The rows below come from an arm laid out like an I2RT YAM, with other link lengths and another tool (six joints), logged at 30 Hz.
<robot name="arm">
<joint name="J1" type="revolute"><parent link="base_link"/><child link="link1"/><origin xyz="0.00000 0.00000 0.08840"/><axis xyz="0 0 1"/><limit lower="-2.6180" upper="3.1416"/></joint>
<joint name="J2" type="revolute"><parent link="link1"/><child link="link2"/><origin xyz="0.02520 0.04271 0.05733"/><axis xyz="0 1 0"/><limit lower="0.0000" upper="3.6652"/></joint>
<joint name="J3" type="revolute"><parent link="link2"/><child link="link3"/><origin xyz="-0.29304 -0.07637 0.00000"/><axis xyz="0 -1 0"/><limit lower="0.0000" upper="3.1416"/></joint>
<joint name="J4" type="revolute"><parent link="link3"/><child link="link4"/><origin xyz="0.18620 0.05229 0.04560"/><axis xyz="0 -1 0"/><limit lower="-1.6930" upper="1.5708"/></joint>
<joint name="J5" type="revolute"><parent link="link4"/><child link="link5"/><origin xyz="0.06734 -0.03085 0.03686"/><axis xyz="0 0 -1"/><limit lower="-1.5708" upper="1.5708"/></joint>
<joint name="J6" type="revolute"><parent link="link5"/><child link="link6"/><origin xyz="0.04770 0.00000 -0.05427"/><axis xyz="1 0 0"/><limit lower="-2.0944" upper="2.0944"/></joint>
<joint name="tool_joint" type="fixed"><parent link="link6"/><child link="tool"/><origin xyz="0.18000 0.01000 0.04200" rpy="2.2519 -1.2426 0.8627"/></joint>
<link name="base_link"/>
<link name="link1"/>
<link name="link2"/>
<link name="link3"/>
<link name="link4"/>
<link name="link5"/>
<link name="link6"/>
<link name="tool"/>
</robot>
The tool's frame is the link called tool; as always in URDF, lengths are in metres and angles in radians.
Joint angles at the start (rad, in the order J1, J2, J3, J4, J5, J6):
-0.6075 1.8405 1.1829 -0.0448 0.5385 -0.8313
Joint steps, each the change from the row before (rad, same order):
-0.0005 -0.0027 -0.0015 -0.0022 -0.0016 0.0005
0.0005 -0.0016 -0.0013 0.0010 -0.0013 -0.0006
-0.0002 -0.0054 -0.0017 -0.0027 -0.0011 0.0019
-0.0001 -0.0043 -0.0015 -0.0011 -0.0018 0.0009
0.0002 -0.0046 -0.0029 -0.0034 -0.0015 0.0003
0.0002 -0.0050 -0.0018 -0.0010 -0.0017 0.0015
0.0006 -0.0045 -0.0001 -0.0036 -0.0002 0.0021
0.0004 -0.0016 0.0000 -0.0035 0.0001 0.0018
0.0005 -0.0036 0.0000 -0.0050 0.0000 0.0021
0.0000 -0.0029 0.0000 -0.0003 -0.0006 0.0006
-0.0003 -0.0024 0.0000 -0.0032 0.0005 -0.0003
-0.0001 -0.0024 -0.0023 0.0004 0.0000 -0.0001
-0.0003 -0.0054 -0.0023 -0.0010 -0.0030 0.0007
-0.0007 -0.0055 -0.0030 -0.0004 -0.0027 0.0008
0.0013 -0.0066 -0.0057 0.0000 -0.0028 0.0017
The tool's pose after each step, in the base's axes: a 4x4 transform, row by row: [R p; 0 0 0 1], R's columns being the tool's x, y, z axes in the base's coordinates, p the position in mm. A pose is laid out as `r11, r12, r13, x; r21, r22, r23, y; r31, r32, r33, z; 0, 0, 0, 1`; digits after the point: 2 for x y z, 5 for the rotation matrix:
0.99524, 0.08974, 0.03793, 351.68; 0.08142, -0.55227, -0.82968, -362.00; -0.05351, 0.82882, -0.55695, 170.96; 0, 0, 0, 1
0.99515, 0.08986, 0.04004, 351.93; 0.08322, -0.55194, -0.82972, -361.51; -0.05246, 0.82903, -0.55674, 171.33; 0, 0, 0, 1
0.99532, 0.08737, 0.04122, 351.18; 0.08284, -0.55238, -0.82947, -360.87; -0.04970, 0.82900, -0.55703, 172.62; 0, 0, 0, 1
0.99539, 0.08550, 0.04341, 350.89; 0.08362, -0.55248, -0.82932, -360.27; -0.04692, 0.82913, -0.55708, 173.74; 0, 0, 0, 1
0.99526, 0.08665, 0.04405, 350.01; 0.08488, -0.55390, -0.82824, -359.16; -0.04737, 0.82806, -0.55864, 173.93; 0, 0, 0, 1
0.99537, 0.08402, 0.04662, 349.74; 0.08555, -0.55387, -0.82820, -358.43; -0.04377, 0.82836, -0.55849, 175.30; 0, 0, 0, 1
0.99551, 0.08181, 0.04762, 349.33; 0.08514, -0.55405, -0.82812, -357.79; -0.04137, 0.82845, -0.55853, 176.63; 0, 0, 0, 1
0.99556, 0.08158, 0.04696, 348.91; 0.08453, -0.55534, -0.82732, -357.32; -0.04141, 0.82761, -0.55977, 176.68; 0, 0, 0, 1
0.99564, 0.08079, 0.04669, 348.26; 0.08392, -0.55650, -0.82660, -356.62; -0.04079, 0.82691, -0.56085, 177.34; 0, 0, 0, 1
0.99574, 0.07851, 0.04838, 348.25; 0.08401, -0.55565, -0.82716, -356.47; -0.03806, 0.82770, -0.55988, 178.61; 0, 0, 0, 1
0.99574, 0.07912, 0.04735, 347.51; 0.08350, -0.55579, -0.82712, -356.26; -0.03912, 0.82755, -0.56003, 179.03; 0, 0, 0, 1
0.99576, 0.07882, 0.04750, 346.99; 0.08344, -0.55553, -0.82730, -355.96; -0.03882, 0.82775, -0.55975, 179.32; 0, 0, 0, 1
0.99575, 0.07692, 0.05072, 346.64; 0.08506, -0.55588, -0.82690, -355.12; -0.03541, 0.82770, -0.56006, 180.55; 0, 0, 0, 1
0.99578, 0.07467, 0.05337, 346.03; 0.08600, -0.55616, -0.82661, -354.42; -0.03204, 0.82771, -0.56024, 181.69; 0, 0, 0, 1
0.99566, 0.07350, 0.05718, 345.61; 0.08854, -0.55714, -0.82568, -352.67; -0.02883, 0.82716, -0.56123, 182.38; 0, 0, 0, 1

